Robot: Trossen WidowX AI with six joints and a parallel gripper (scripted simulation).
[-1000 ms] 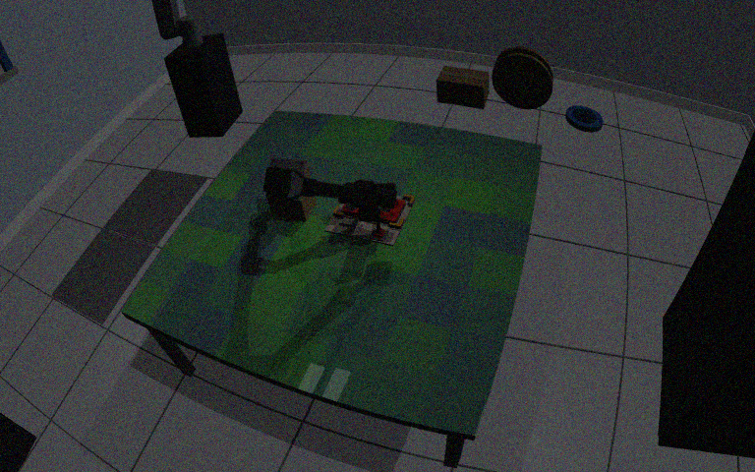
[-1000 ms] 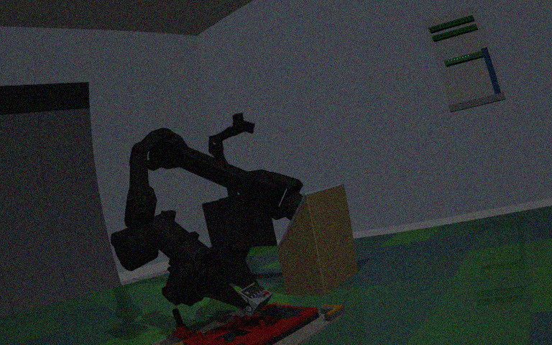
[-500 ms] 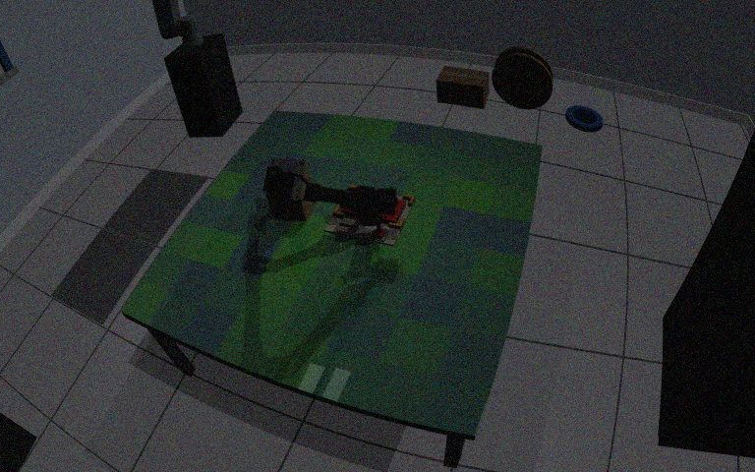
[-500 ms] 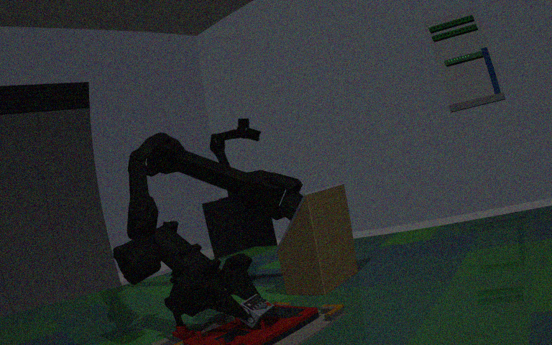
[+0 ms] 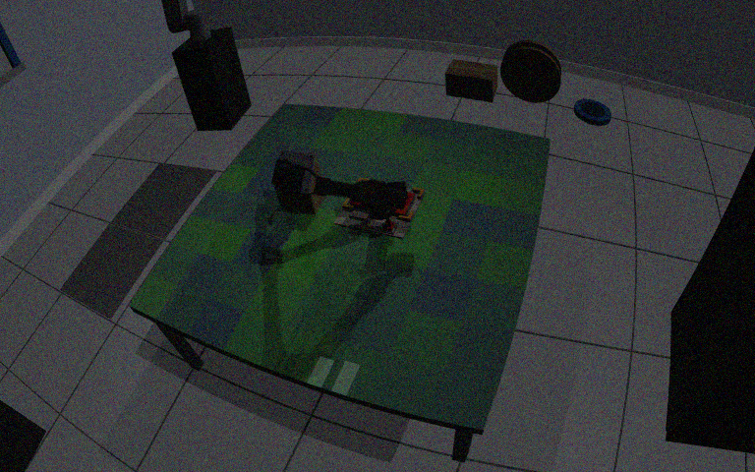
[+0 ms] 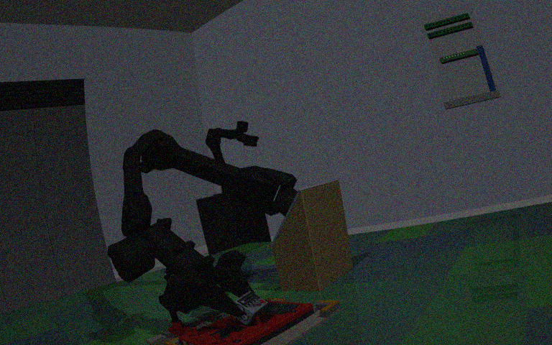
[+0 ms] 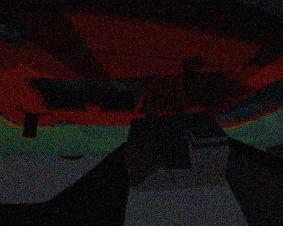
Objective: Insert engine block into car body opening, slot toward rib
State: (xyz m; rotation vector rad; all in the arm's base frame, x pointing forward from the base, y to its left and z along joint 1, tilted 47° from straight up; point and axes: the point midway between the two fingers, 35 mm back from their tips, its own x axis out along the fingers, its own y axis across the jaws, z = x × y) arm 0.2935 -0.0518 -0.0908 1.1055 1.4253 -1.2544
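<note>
My gripper tip is now 10 mm to the left of the engine block. Round my gripper tip: pale plate 10 mm ahead, 20 mm to the right, 40 mm below.
</note>
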